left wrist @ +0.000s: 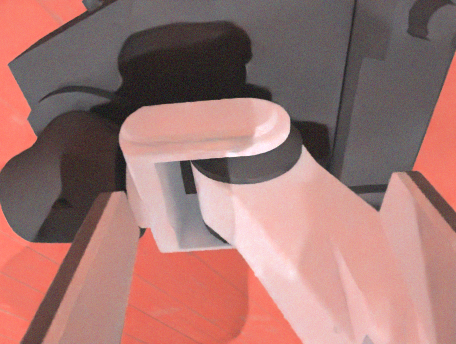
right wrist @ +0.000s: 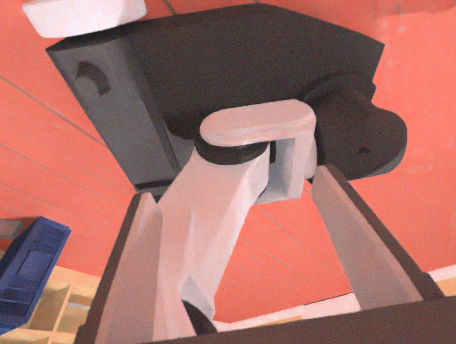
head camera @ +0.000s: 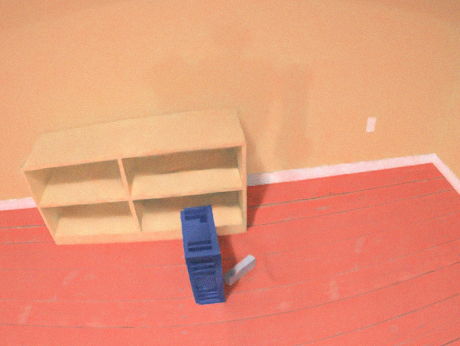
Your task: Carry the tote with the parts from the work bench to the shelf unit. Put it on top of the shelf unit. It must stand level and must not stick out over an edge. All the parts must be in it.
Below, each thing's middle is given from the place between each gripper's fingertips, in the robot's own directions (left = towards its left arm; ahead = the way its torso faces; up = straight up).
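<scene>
My left hand: 350 mm above blue tote [head camera: 202,254], 990 mm short of it, 340 mm to the right of it.
Blue tote: 350 mm below my right hand, 980 mm ahead of it, 770 mm to the left of it.
</scene>
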